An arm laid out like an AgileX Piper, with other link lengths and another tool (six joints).
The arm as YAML. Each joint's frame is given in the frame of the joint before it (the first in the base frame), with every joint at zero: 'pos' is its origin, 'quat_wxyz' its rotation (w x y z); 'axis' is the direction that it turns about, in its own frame. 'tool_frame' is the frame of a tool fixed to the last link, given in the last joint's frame.
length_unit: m
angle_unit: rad
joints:
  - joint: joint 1
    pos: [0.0, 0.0, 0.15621]
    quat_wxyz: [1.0, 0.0, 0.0, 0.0]
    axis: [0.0, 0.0, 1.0]
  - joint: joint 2
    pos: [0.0, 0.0, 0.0]
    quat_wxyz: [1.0, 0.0, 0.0, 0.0]
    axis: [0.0, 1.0, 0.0]
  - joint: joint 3
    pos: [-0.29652, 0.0, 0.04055]
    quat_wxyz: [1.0, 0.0, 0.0, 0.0]
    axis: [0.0, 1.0, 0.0]
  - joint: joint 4
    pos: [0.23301, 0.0, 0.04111]
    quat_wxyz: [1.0, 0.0, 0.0, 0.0]
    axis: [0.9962, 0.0, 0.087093]
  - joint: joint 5
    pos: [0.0, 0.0, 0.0]
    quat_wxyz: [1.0, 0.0, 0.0, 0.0]
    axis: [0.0, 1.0, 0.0]
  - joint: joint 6
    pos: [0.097, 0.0, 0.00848]
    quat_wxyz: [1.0, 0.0, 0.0, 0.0]
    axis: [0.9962, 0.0, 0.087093]
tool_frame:
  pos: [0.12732, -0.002, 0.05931]
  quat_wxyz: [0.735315, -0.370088, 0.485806, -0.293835]
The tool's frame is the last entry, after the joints.
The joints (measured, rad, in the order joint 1, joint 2, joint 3, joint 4, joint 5, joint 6), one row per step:
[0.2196 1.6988 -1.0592 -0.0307 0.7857 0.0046]
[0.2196 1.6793 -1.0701 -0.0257 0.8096 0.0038]
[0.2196 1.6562 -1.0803 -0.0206 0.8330 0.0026]
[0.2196 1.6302 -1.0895 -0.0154 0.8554 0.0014]
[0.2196 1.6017 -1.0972 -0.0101 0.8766 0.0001]
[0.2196 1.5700 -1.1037 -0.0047 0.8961 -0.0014]
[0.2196 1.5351 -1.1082 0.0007 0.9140 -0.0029]
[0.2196 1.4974 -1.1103 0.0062 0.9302 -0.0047]
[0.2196 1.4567 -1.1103 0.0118 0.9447 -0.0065]
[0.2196 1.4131 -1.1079 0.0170 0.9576 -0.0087]
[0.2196 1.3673 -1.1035 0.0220 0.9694 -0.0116]
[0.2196 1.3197 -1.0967 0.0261 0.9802 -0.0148]
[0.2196 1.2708 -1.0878 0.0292 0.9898 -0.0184]
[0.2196 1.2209 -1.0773 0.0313 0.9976 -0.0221]
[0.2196 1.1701 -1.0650 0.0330 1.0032 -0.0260]
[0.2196 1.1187 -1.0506 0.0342 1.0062 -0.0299]
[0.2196 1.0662 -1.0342 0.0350 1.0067 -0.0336]
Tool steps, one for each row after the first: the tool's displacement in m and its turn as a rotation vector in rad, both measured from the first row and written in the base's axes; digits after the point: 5 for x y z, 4 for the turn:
[-0.00125 0.00029 0.00857 0.0051 -0.0055 -0.0024]
[-0.00281 0.00060 0.01836 0.0111 -0.0143 -0.0041]
[-0.00474 0.00090 0.02901 0.0179 -0.0259 -0.0057]
[-0.00721 0.00114 0.04019 0.0254 -0.0396 -0.0069]
[-0.01008 0.00136 0.05228 0.0339 -0.0568 -0.0076]
[-0.01367 0.00146 0.06494 0.0432 -0.0768 -0.0080]
[-0.01809 0.00144 0.07784 0.0529 -0.0987 -0.0079]
[-0.02331 0.00129 0.09106 0.0634 -0.1232 -0.0075]
[-0.02943 0.00091 0.10438 0.0740 -0.1499 -0.0063]
[-0.03643 0.00035 0.11753 0.0844 -0.1779 -0.0041]
[-0.04433 -0.00053 0.13011 0.0939 -0.2065 -0.0012]
[-0.05294 -0.00170 0.14201 0.1023 -0.2358 0.0024]
[-0.06199 -0.00314 0.15335 0.1099 -0.2665 0.0065]
[-0.07140 -0.00473 0.16406 0.1172 -0.2986 0.0108]
[-0.08105 -0.00647 0.17395 0.1242 -0.3319 0.0151]
[-0.09098 -0.00836 0.18319 0.1310 -0.3668 0.0193]

